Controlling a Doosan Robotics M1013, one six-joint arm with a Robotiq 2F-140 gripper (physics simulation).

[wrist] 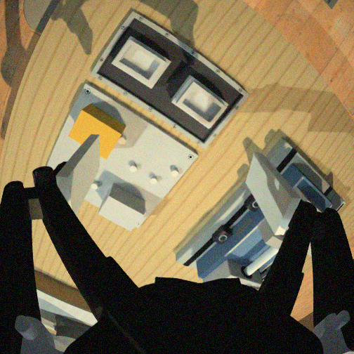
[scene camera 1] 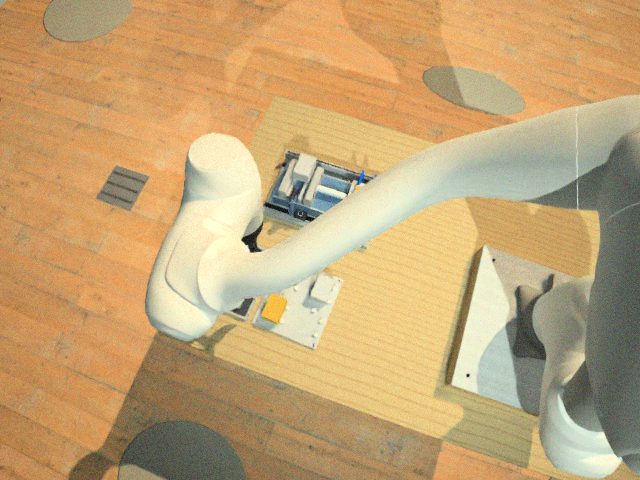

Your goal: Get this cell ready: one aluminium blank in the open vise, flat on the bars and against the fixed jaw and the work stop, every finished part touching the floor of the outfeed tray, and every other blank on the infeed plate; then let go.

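Frame: origin at the arm's base, x ahead, y left, z up, level; centimetres.
Seen in the pictures: arm's base, origin of the base link: (scene camera 1: 549, 326).
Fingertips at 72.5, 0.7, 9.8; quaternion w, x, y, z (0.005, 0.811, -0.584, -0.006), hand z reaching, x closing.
Offsets run from my fingertips to a thing's top centre, as dx, dy, dz. "*": to the spot under its first point. Level surfaces: height alone.
My gripper (wrist: 177, 159) is open and empty, high above the table between the infeed plate and the vise; its fingertips are hidden in the scene view. The blue-grey vise @[-11.1, -23.9, -4.2] (scene camera 1: 330, 200) (wrist: 244, 230) holds a grey blank @[-4.6, -27.6, -2.5] (scene camera 1: 305, 166) between its jaws; whether it lies flat or touches the stop cannot be told. The infeed plate @[-10.3, +5.0, -13.3] (scene camera 1: 299, 317) (wrist: 155, 145) bears a grey blank @[-15.7, +1.3, -9.7] (scene camera 1: 323, 287) (wrist: 122, 207) and an orange block @[-5.3, +8.6, -9.7] (scene camera 1: 274, 308) (wrist: 95, 127). In the dark-floored outfeed tray @[* +2.5, +9.5, -13.5] (scene camera 1: 244, 307) (wrist: 159, 100) are two pocketed finished parts, one (wrist: 141, 60) at the left, another (wrist: 201, 100) at the right.
The wooden table @[dz -14.1] (scene camera 1: 392, 320) (wrist: 165, 240) carries everything. White pegs stand on the infeed plate. Blue and orange fittings @[* -19.4, -26.8, -3.2] (scene camera 1: 360, 179) rise at the vise's end. A pale raised base plate (scene camera 1: 478, 330) is at the right. The arm hides part of the vise and tray in the scene view.
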